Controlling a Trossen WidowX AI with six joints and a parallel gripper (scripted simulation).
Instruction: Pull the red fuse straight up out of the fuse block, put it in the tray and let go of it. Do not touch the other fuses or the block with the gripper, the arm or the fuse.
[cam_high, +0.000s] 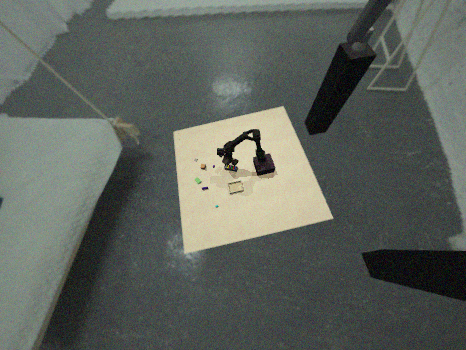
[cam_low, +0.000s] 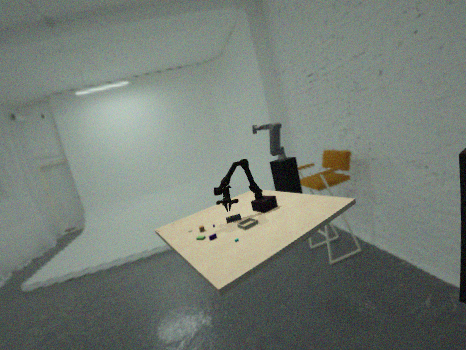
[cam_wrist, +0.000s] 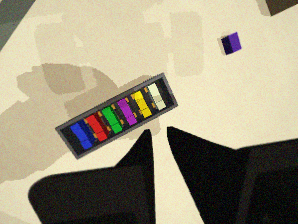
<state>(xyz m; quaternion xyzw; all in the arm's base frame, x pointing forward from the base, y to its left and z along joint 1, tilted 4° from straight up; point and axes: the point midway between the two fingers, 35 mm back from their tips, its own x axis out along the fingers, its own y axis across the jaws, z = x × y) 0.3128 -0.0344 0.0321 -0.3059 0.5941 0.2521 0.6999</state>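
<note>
The tray is 230 mm to the left of my gripper tip, 80 mm below it and 30 mm behind it. The rest, counted from my gripper tip: orange cube: 260 mm ahead, 60 mm below, 40 mm to the right; then teal piece: 380 mm to the left, 170 mm ahead, 80 mm below.
</note>
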